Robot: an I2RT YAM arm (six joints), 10 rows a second.
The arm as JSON. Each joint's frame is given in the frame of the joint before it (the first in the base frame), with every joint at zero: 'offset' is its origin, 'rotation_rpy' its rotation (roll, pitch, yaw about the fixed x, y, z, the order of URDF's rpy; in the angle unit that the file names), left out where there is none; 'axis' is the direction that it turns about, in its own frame. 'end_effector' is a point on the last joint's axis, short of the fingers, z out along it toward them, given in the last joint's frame.
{
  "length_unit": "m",
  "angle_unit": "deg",
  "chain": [
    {
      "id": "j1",
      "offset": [
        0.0,
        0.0,
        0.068
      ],
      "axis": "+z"
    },
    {
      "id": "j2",
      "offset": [
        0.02,
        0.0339,
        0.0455
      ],
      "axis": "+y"
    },
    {
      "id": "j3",
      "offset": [
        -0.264,
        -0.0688,
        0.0
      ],
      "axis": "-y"
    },
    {
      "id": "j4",
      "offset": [
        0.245,
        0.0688,
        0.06
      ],
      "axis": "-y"
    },
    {
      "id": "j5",
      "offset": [
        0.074,
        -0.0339,
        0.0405
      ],
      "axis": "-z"
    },
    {
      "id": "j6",
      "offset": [
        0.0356,
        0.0,
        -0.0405
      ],
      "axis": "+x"
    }
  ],
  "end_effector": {
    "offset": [
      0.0,
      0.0,
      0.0
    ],
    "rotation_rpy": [
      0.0,
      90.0,
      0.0
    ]
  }
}
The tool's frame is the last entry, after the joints.
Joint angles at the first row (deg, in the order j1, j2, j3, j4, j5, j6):
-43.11 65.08 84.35 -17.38 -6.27 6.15
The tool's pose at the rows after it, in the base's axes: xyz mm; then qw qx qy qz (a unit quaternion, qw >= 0):
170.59 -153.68 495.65 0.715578 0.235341 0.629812 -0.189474
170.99 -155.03 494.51 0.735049 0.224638 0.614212 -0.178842
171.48 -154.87 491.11 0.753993 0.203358 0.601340 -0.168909
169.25 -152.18 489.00 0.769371 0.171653 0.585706 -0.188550
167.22 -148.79 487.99 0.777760 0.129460 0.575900 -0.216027
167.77 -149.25 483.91 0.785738 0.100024 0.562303 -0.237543
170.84 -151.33 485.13 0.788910 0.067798 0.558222 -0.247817
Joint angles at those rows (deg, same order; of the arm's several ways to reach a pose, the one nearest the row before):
-43.23 64.56 82.67 -12.55 -7.88 6.42
-43.71 64.20 80.75 -8.12 -9.84 7.87
-43.99 63.52 78.09 -3.10 -12.43 8.56
-44.05 62.30 75.22 2.27 -13.47 6.19
-44.03 61.30 73.12 6.48 -15.08 2.06
-44.19 61.01 70.69 11.54 -16.17 -0.56
-44.38 61.92 70.76 13.98 -18.56 -2.89

